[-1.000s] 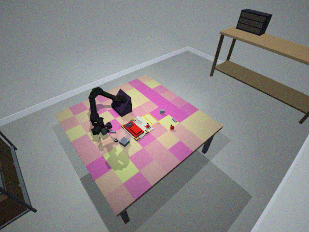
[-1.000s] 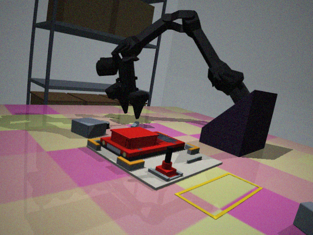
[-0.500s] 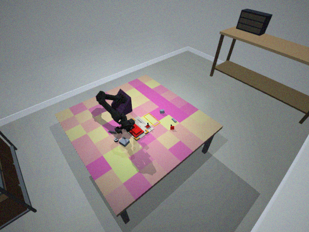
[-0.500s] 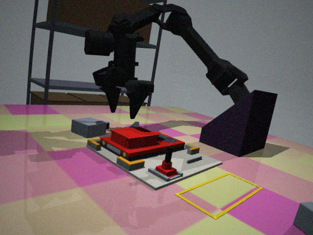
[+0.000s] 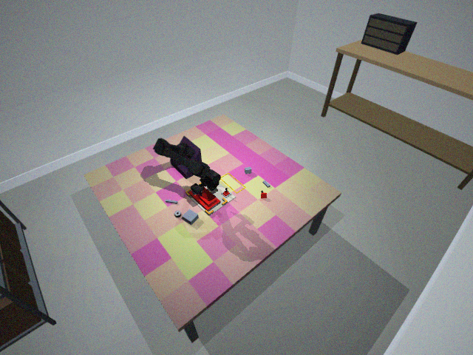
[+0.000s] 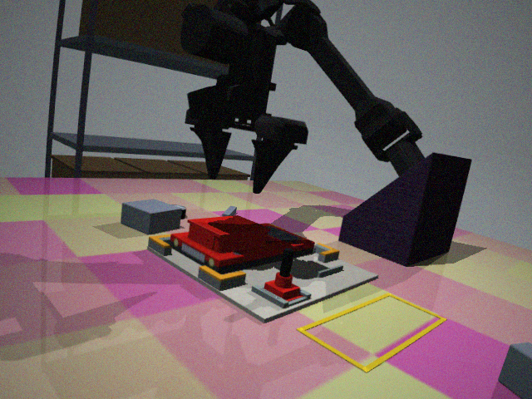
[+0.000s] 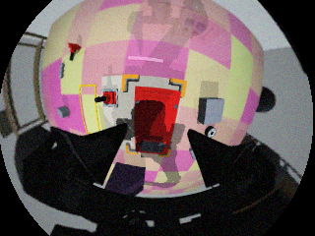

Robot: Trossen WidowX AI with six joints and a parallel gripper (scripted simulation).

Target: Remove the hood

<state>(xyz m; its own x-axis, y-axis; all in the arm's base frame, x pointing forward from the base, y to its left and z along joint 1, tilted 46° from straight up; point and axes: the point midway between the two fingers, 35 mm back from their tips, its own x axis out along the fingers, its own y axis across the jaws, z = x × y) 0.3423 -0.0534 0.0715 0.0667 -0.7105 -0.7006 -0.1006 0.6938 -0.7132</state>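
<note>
The grey fixture plate is 3 cm behind my gripper tip, 3 cm to the left of it and 9 cm below it.
</note>
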